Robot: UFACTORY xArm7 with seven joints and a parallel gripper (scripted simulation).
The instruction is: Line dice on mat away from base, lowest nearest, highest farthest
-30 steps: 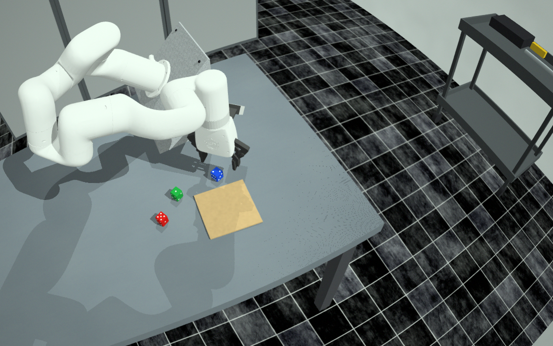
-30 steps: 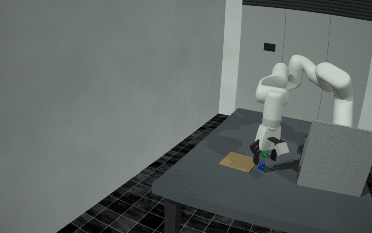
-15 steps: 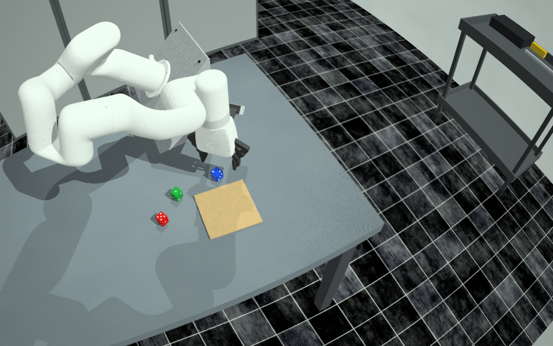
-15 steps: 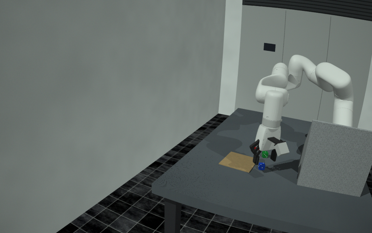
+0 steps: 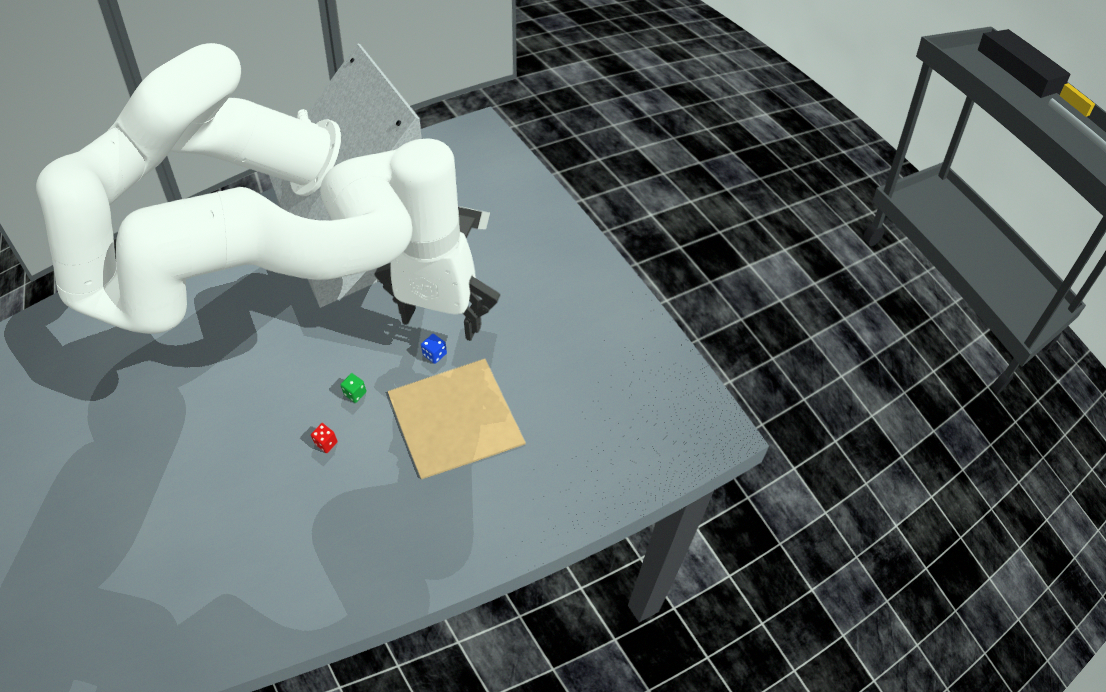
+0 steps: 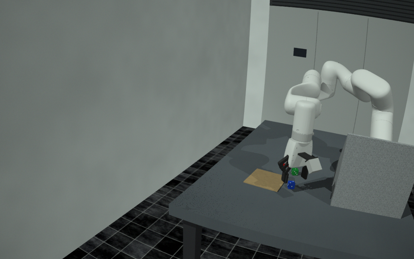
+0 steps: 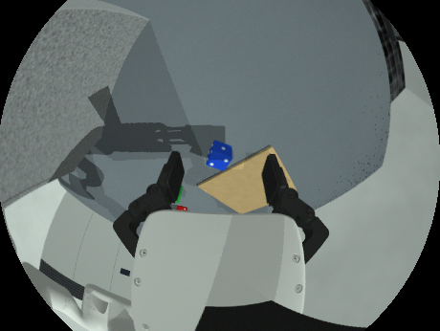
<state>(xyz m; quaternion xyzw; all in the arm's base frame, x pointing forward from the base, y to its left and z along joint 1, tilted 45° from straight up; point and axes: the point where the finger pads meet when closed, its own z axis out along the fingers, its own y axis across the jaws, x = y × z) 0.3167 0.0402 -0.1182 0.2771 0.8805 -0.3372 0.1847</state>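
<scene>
Now: the blue die 40 mm below my hand, 20 mm to the right of it and 10 mm ahead of it. Round my hand: red die (200 mm to the right, 100 mm ahead, 40 mm below); then green die (140 mm to the right, 40 mm below, 30 mm ahead); then tan mat (120 mm ahead, 50 mm below, 20 mm to the right).
</scene>
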